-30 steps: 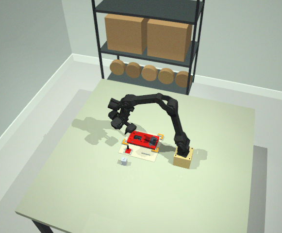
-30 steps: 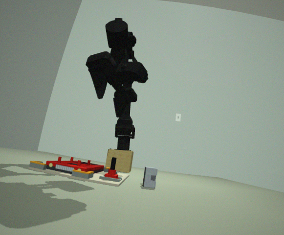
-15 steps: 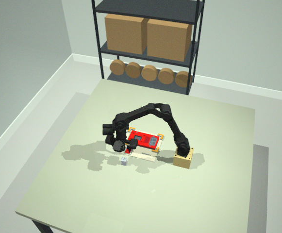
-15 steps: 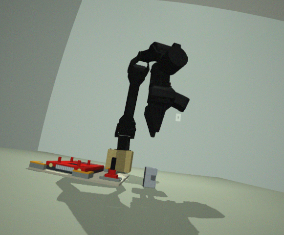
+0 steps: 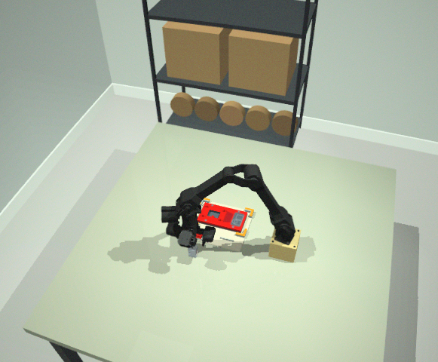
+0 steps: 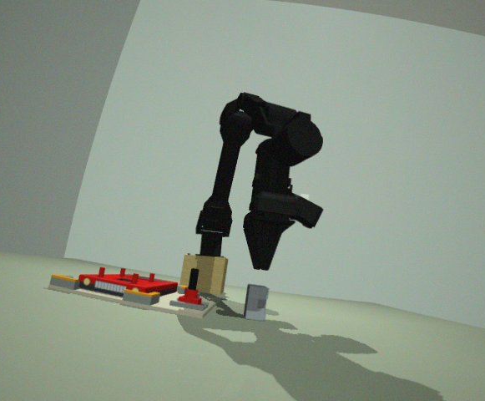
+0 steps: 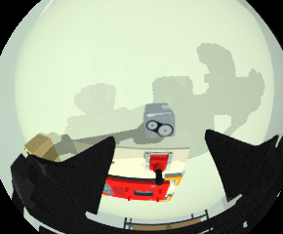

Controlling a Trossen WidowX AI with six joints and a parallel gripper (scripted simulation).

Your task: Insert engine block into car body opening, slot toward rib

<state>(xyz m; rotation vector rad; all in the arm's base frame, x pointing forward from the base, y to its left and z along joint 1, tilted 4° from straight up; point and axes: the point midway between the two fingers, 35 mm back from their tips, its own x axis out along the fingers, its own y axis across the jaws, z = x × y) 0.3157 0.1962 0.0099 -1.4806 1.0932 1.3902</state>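
The grey engine block is 50 mm below my gripper tip.
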